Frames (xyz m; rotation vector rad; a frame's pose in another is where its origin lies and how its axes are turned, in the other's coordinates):
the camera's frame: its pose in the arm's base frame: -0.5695 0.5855 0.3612 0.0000 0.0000 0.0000
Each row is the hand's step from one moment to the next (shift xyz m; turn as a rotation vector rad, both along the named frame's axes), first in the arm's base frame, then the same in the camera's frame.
Working: the arm's base frame: its pose in the camera's frame: 0.5695 -0.5855 -0.3612 0.0000 0.0000 0.0000

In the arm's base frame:
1: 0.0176 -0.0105 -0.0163 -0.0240 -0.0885 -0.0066
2: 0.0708 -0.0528 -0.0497 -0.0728 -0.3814 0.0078
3: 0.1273 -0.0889 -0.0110 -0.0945 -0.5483 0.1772
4: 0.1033 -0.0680 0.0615 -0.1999 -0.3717 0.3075
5: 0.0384 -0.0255 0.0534 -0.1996 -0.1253 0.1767
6: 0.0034 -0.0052 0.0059 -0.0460 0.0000 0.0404
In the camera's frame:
1: 0.0176 -0.0105 -0.0163 -0.0240 -0.0885 -0.0066
2: 0.0708 -0.0528 -0.0497 -0.0728 -0.3814 0.0078
3: 0.1273 -0.0889 -0.0110 -0.0945 -0.5483 0.1772
4: 0.1033 -0.0680 0.0615 -0.1999 -0.3717 0.3075
5: 0.0384 -0.0255 0.0534 -0.1996 -0.1253 0.1767
6: 0.0034 -0.0052 0.0059 -0.0460 0.0000 0.0404

